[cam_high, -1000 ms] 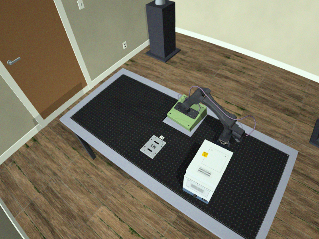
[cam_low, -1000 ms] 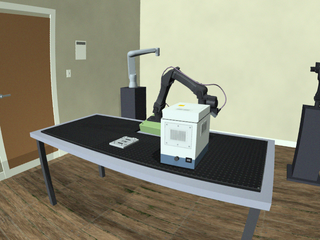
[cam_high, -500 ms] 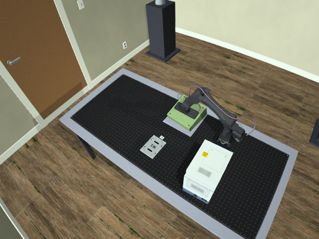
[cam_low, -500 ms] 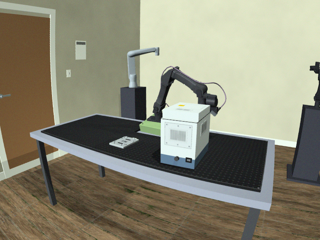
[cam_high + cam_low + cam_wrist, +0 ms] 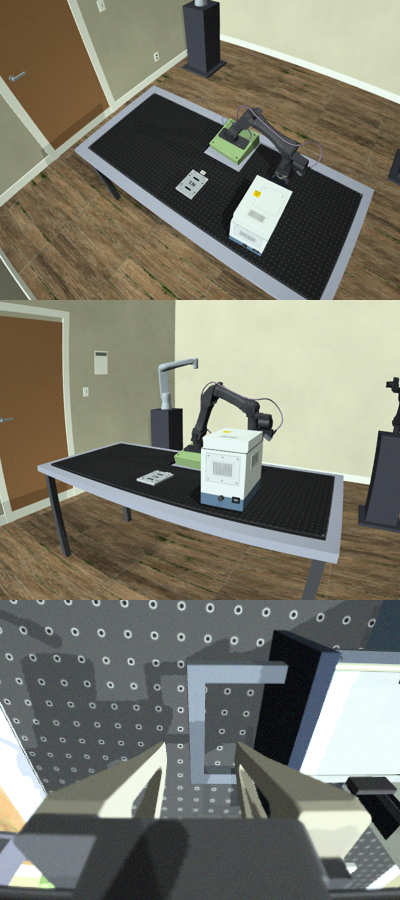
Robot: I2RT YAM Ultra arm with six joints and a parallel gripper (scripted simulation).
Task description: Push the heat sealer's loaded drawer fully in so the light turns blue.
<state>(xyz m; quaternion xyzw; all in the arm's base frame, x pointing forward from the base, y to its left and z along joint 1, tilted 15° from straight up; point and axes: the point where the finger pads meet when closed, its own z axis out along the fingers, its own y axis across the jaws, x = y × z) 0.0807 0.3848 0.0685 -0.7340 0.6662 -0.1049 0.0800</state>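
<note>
Now: the sealer drawer 11 cm ahead of my hand, 4 cm below it and 1 cm to the left of it.
</note>
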